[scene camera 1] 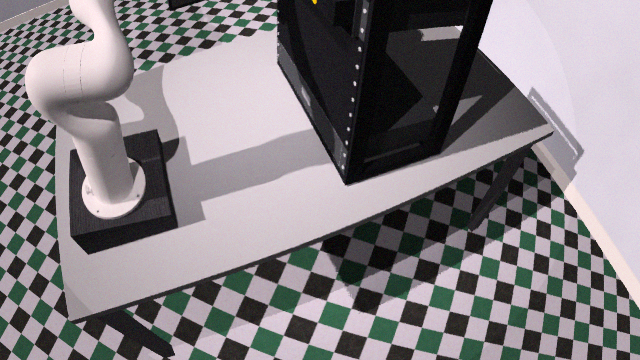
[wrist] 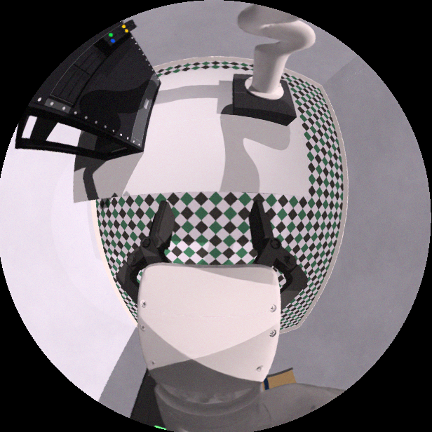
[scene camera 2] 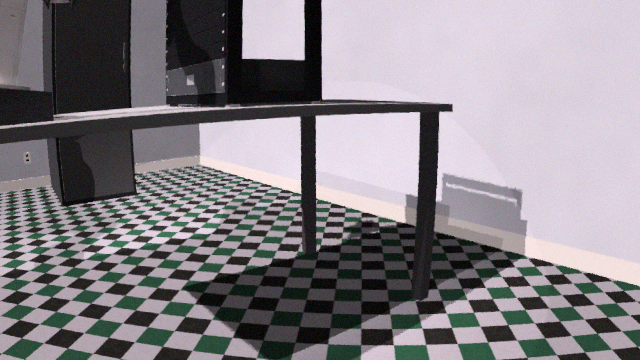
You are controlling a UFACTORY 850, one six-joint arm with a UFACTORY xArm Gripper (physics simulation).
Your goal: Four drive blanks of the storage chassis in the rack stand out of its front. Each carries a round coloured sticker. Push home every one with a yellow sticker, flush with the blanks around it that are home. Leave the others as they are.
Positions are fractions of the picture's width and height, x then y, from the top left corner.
A black rack shows in scene camera 1 (0.56,0.29), in the wrist view (0.26,0.22) and in scene camera 2 (0.32,0.18).
